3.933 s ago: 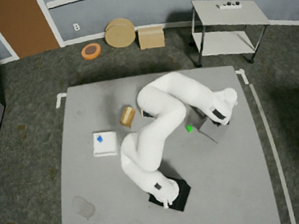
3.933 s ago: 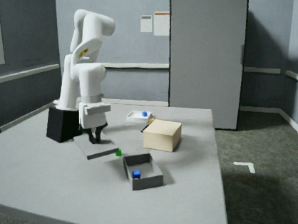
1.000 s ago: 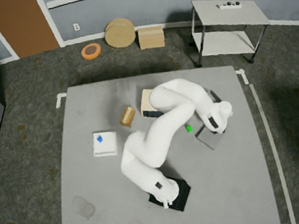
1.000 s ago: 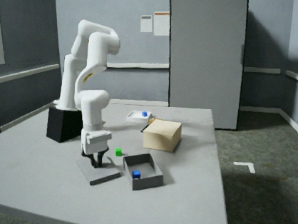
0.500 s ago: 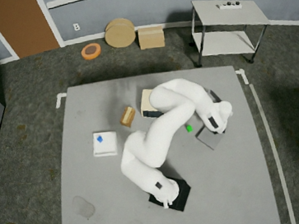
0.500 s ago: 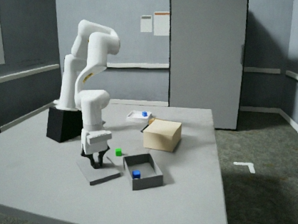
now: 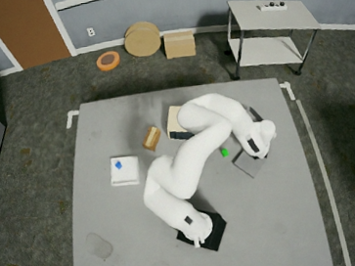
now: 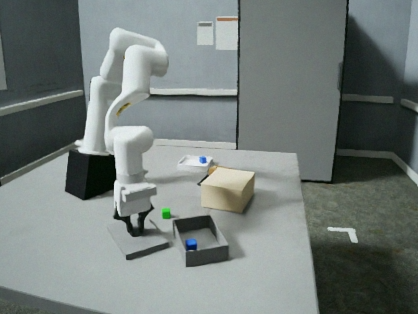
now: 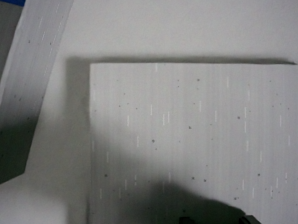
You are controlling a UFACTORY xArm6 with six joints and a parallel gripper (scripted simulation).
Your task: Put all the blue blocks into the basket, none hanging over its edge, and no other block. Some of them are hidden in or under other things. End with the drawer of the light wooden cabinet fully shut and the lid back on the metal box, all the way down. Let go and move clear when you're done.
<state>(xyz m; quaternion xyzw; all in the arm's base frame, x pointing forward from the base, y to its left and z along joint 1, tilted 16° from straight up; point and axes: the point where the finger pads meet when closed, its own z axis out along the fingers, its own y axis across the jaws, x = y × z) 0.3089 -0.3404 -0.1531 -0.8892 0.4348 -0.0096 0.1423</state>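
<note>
Now: hand 30 mm above the lid. Also, from my hand: metal box (200 mm ahead, 20 mm to the right, 20 mm below); then dark-rimmed drawer (310 mm to the left, 240 mm ahead); then green block (140 mm to the left, 60 mm ahead, 30 mm below).
</note>
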